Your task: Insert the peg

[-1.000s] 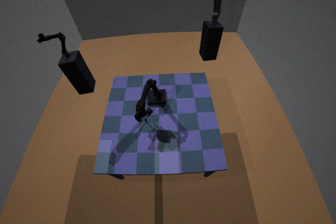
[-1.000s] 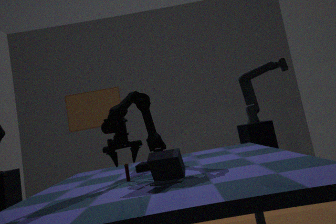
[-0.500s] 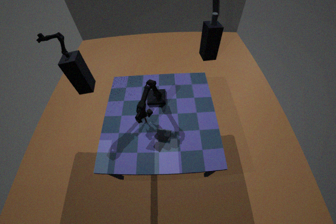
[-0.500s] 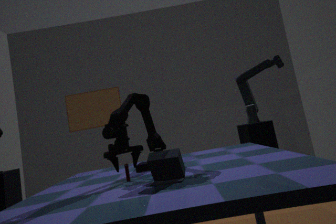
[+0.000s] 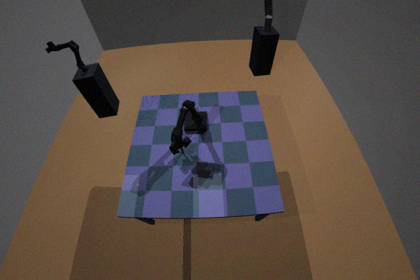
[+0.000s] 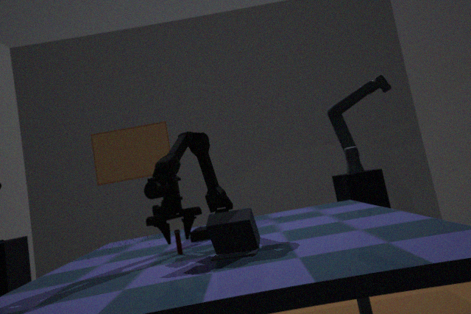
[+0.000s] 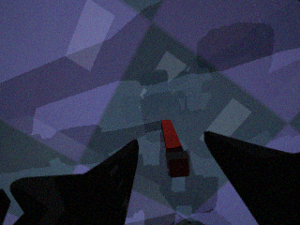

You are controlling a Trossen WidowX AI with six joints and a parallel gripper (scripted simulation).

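The sloped panel block is 190 mm ahead of my gripper tip, 170 mm to the left of it and 20 mm above it. From my gripper tip the other things lie so: red peg (20 mm above).
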